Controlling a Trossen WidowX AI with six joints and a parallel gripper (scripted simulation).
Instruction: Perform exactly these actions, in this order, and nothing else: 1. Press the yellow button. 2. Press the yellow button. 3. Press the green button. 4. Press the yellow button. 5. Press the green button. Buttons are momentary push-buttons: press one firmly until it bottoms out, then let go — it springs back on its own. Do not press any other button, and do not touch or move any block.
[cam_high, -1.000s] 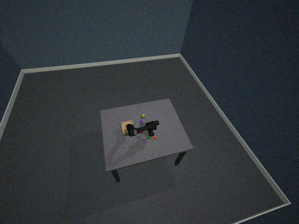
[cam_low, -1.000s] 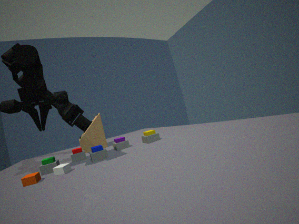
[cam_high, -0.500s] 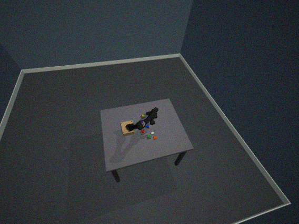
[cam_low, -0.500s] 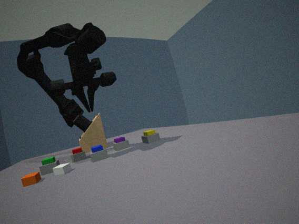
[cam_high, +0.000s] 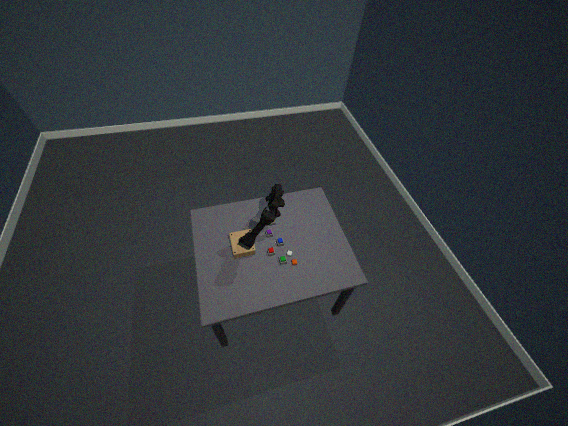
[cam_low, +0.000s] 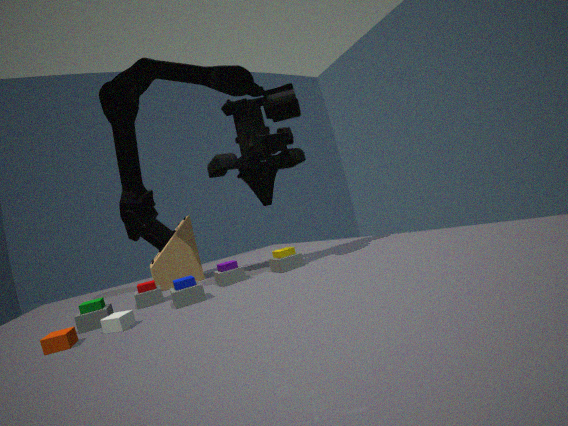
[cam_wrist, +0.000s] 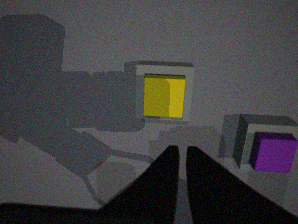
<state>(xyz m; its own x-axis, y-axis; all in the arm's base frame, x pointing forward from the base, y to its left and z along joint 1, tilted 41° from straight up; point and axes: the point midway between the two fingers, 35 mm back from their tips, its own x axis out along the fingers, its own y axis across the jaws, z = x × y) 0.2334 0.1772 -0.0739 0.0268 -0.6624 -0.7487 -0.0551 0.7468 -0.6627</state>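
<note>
Right now my gripper tip is 10 mm to the right of the yellow button and 90 mm above it. The rest, counted from my gripper tip: red button (60 mm behind, 250 mm to the right, 90 mm below); blue button (20 mm ahead, 180 mm to the right, 90 mm below); purple button (40 mm behind, 90 mm to the right, 90 mm below).
</note>
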